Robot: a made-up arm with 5 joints.
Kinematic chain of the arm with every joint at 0, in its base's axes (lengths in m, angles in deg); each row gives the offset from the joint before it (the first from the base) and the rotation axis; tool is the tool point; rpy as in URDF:
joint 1: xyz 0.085 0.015 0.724 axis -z
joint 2: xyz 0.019 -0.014 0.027 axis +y
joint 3: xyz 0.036 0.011 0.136 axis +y
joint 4: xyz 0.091 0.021 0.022 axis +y
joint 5: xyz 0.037 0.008 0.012 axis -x
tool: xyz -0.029 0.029 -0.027 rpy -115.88 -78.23 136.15
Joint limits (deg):
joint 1: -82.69..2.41
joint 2: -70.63..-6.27
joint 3: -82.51..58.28
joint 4: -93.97..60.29
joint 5: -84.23..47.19
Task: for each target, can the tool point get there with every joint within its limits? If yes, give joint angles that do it. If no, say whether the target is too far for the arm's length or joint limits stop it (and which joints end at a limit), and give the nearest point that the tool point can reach.
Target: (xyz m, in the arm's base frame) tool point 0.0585 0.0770 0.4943
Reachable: no: joint limits stop it (at a limit: joint 1, joint 2, joint 3) | nearest point 0.0721 0.1262 0.8036 | short by 0.313 m
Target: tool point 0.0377 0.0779 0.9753
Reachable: yes | joints -73.22 -13.24 -31.20 -53.97 -62.16
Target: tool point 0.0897 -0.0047 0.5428
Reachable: no: joint limits stop it (at a limit: joint 1, joint 2, joint 3, joint 5) | nearest point 0.1892 0.0365 0.8050 | short by 0.283 m
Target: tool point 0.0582 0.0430 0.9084
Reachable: yes | joints -70.28 -54.00 22.40 -1.27 34.41
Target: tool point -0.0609 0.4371 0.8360
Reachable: no: too far | nearest point 0.0514 0.1917 0.8704 | short by 0.272 m
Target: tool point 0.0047 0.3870 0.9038
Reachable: no: too far | nearest point 0.0516 0.1930 0.8958 | short by 0.200 m
